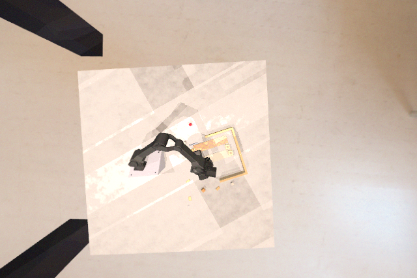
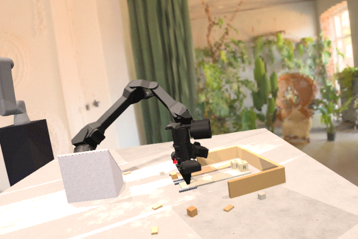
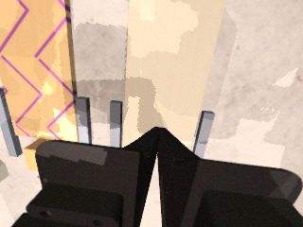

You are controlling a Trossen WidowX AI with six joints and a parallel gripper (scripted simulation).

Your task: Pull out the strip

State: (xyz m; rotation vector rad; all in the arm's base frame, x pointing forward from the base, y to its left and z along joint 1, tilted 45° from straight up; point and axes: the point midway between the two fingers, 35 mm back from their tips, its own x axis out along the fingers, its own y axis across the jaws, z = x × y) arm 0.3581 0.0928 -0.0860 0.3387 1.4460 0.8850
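Now: gripper tip 90 mm short of the pale plain strip and 30 mm to the right of it. Round my gripper tip: red marker 260 mm to the left, 80 mm behind, 10 mm above.
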